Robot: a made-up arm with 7 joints.
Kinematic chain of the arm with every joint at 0, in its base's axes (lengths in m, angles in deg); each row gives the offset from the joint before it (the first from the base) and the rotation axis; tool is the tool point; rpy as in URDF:
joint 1: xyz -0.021 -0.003 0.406 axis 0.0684 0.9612 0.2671
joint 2: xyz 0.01 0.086 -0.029 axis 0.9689 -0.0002 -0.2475
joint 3: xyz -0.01 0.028 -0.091 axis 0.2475 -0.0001 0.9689
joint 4: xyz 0.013 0.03 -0.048 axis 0.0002 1 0
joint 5: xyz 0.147 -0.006 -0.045 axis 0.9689 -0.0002 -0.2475
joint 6: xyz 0.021 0.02 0.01 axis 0.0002 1 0
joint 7: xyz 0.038 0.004 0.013 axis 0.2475 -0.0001 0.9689
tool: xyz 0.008 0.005 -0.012 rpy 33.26 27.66 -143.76
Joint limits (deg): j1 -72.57..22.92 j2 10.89..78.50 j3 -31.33..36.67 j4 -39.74..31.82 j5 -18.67..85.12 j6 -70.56..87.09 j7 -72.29..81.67
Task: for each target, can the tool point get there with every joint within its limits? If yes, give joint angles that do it. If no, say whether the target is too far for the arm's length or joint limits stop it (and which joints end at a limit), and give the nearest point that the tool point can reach.
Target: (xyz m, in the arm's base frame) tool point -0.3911 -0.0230 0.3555
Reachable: no: joint limits stop it (at a limit: joint 1, joint 2, joint 3, joint 4, joint 6) | nearest point -0.0458 0.0955 0.5694 | short by 0.423 m
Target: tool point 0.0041 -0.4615 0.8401
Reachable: no: too far | nearest point 0.1339 -0.0594 0.5420 | short by 0.517 m
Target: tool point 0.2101 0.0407 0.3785
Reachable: yes | joints -29.97 56.14 -24.57 -19.38 55.35 -36.05 15.51
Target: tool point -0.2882 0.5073 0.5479
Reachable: no: too far | nearest point 0.0238 0.4056 0.3241 | short by 0.397 m
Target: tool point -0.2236 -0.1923 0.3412
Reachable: no: joint limits stop it (at a limit: joint 1, joint 3, joint 4, joint 5, joint 6) | nearest point 0.0462 0.0295 0.2757 | short by 0.355 m
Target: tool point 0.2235 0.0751 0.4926
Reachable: yes | joints -41.41 63.91 -17.70 -28.28 17.74 43.98 69.70
